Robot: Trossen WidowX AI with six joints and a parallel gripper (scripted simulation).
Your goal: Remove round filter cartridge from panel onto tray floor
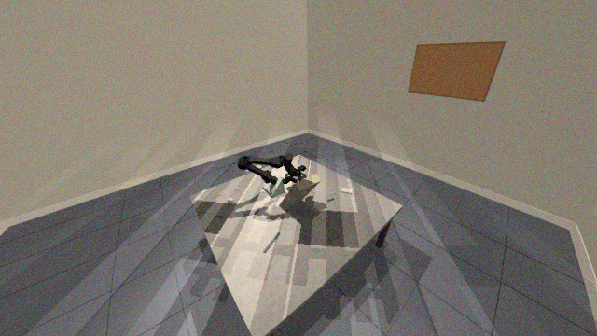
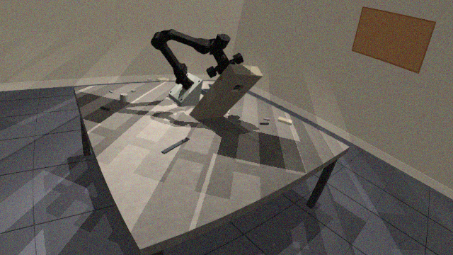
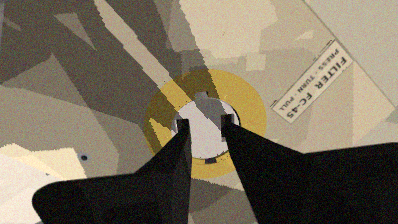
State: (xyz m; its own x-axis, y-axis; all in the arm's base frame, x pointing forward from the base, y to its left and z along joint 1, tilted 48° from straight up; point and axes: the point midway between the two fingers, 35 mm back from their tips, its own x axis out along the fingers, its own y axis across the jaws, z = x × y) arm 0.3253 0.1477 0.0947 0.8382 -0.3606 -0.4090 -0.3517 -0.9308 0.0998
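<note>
Now: the round filter cartridge 10 mm ahead of my gripper tip and 10 mm below it. Also, from my gripper tip: dark tray (450 mm behind, 250 mm to the left, 240 mm below); then tan service panel (30 mm behind, 80 mm below).
</note>
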